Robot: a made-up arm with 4 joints.
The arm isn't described. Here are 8 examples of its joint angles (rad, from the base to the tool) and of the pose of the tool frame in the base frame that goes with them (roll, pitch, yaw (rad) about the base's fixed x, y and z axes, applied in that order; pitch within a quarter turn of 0, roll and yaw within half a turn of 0; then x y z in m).
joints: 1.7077 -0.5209 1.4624 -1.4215
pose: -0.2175 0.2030 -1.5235 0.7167 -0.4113 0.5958
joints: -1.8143 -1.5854 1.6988 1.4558
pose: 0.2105 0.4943 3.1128 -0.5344 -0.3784 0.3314
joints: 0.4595 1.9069 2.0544 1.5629
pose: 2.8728 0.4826 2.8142 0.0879 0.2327 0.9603
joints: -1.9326 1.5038 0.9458 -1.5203
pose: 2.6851 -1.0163 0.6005 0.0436 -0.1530 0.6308
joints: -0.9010 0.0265 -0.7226 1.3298
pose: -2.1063 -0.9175 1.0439 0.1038 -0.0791 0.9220
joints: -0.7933 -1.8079 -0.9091 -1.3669
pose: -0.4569 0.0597 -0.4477 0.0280 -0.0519 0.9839
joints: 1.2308 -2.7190 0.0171 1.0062
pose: -2.9369 1.1693 0.7716 0.8029 -0.0838 0.5831
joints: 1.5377 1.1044 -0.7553 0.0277
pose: 1.5578 1.0497 0.5505 0.5997 0.0152 0.4552
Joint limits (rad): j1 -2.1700..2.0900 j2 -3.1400..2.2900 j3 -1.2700..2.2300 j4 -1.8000..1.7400
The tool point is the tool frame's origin. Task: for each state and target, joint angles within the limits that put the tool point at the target. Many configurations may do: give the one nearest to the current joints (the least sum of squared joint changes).
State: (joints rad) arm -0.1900 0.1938 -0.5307 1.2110
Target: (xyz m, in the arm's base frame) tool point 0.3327 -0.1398 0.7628
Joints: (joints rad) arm -0.1402 0.5542 0.0868 1.4049
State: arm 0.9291 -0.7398 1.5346 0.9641
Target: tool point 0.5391 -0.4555 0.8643
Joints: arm 0.8756 -0.8233 1.3200 0.6680
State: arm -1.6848 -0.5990 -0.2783 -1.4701
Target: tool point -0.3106 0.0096 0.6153
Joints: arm -1.9631 -0.7538 -0.9807 -1.1443
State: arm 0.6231 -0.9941 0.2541 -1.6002
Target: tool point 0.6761 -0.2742 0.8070
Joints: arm 0.8210 -0.4199 0.1482 -1.3757
